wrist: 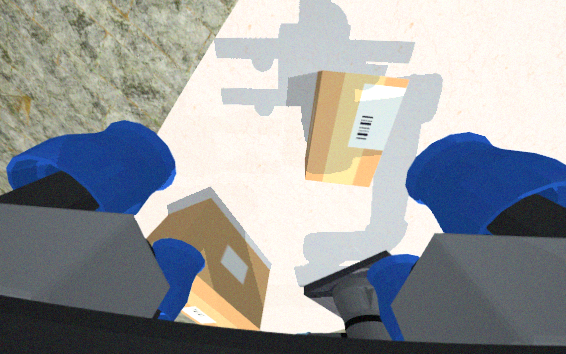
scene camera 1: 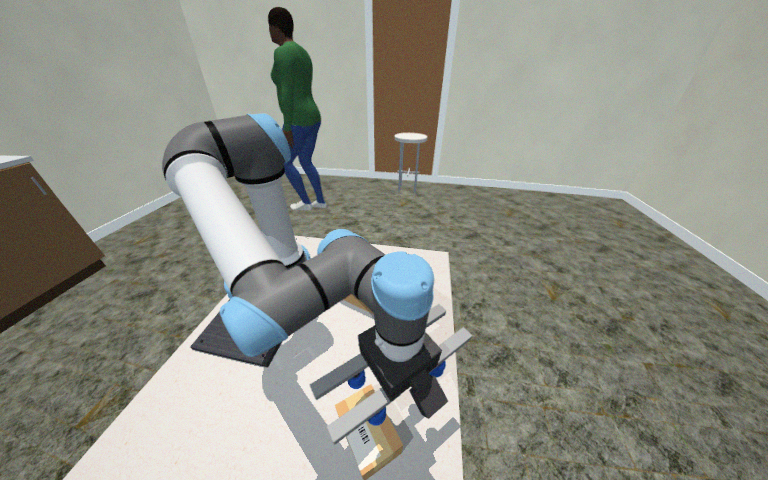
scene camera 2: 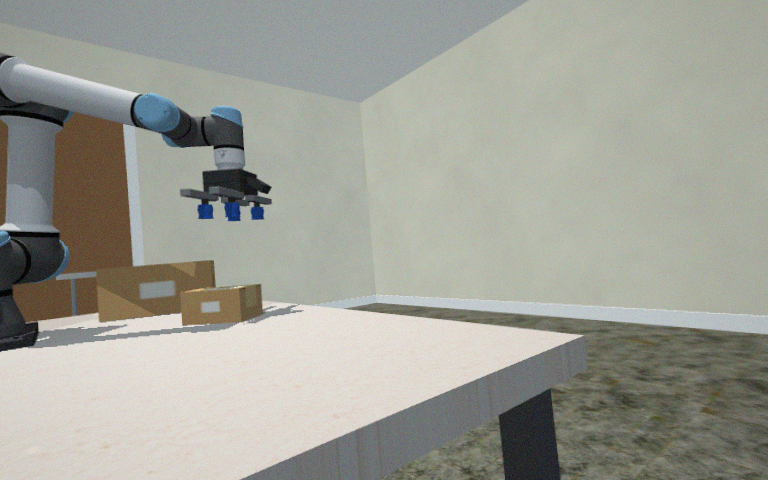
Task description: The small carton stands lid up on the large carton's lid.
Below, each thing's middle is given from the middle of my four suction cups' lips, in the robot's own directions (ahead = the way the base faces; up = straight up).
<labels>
I see the small carton [scene camera 2: 229,304] 230 mm below my suction cup, 60 mm behind it and 50 mm to the right of it. The rest, counted from my suction cup: large carton [scene camera 2: 138,291]: 400 mm to the left, 190 mm below, 90 mm behind.
</labels>
